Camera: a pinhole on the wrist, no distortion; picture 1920 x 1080 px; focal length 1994.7 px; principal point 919.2 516.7 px. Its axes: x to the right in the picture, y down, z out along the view. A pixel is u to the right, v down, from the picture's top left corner.
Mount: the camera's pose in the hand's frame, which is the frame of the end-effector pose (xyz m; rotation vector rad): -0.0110 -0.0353 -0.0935 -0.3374 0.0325 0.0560
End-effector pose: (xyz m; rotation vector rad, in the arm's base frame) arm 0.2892 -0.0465 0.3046 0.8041 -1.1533 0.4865
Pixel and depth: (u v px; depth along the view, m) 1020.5 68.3 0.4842
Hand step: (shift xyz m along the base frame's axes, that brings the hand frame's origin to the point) -0.2491 -0.2935 0.1084
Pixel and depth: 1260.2 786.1 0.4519
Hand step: -0.2883 -0.1313 0.1777
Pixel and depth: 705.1 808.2 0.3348
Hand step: -0.2268 -0.0815 0.0348
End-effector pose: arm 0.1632 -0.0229 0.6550 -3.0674 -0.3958 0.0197
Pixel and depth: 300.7 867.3 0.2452
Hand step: -0.0626 -0.0955 -0.1301
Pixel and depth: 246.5 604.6 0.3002
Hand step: -0.0880 -0.0874 -0.1921
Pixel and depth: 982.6 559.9 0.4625
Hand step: 0.0391 -0.1047 -0.3448
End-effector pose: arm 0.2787 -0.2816 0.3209 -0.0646 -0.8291 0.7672
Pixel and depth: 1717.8 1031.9 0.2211
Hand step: -0.0865 0.0993 0.0819
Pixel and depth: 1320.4 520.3 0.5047
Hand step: -0.2971 0.0777 0.2793
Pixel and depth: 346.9 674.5 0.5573
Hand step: -0.4674 -0.0672 0.1277
